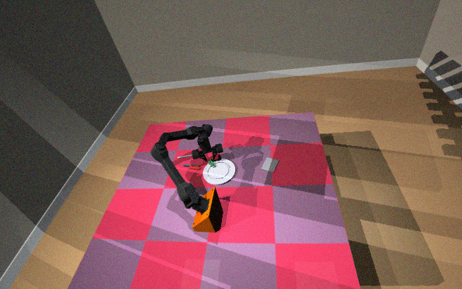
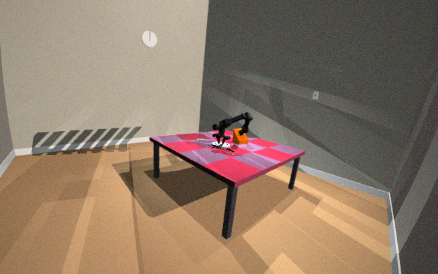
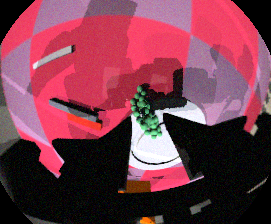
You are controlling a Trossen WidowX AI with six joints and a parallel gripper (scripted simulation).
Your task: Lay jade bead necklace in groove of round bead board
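The round white bead board is 7 cm behind my gripper tip, 6 cm to the right of it and 2 cm below it. The rest, counted from my gripper tip: red-handled tool 2 cm behind, 12 cm to the left, 3 cm below; then flat grey pad 4 cm behind, 37 cm to the right, 3 cm below; then thin white rod 8 cm ahead, 19 cm to the left, 3 cm below.
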